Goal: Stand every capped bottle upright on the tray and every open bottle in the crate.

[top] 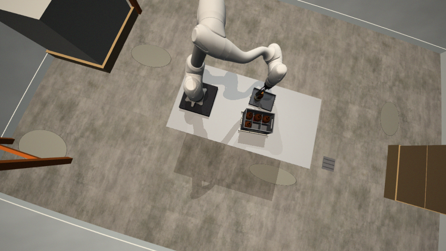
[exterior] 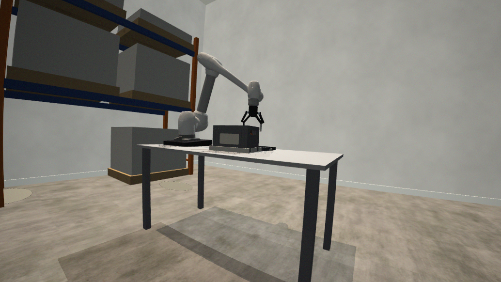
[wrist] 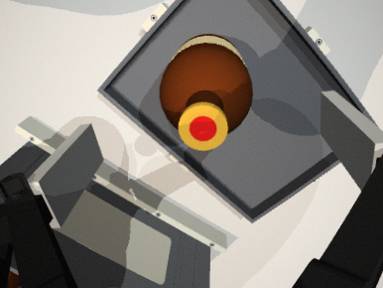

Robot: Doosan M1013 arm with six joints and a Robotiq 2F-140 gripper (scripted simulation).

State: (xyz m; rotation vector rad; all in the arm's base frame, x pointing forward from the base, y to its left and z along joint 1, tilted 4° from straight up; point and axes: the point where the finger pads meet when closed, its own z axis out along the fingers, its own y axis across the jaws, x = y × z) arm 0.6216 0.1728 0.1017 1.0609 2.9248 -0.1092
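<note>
My hand is 8 cm above the capped bottle. The rest, counted from my hand: open bottle 11 cm ahead, 23 cm to the right, 7 cm below; then dark grey crate 3 cm ahead, 28 cm to the right, 8 cm below; then flat tray 5 cm ahead, 15 cm below.
</note>
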